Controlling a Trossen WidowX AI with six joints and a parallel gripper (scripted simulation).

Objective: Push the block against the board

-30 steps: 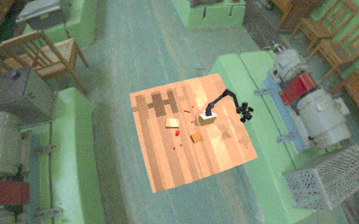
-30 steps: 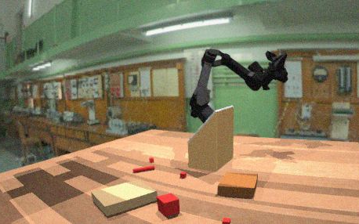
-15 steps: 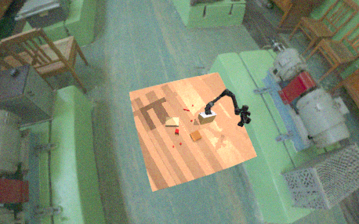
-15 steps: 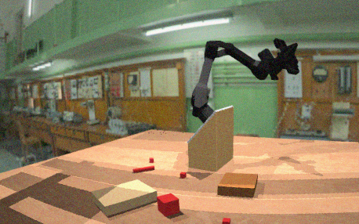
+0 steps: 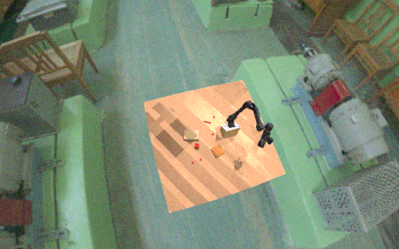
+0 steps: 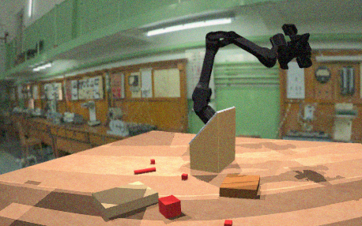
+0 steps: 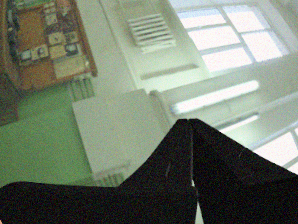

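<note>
My gripper tip is now 500 mm short of the red cube, 460 mm above it and 260 mm to the left of it. Also, from my gripper tip: square block: 470 mm below, 290 mm ahead, 160 mm to the right; board: 530 mm ahead, 470 mm below, 390 mm to the right; red stick: 520 mm to the right, 480 mm below, 320 mm ahead.
</note>
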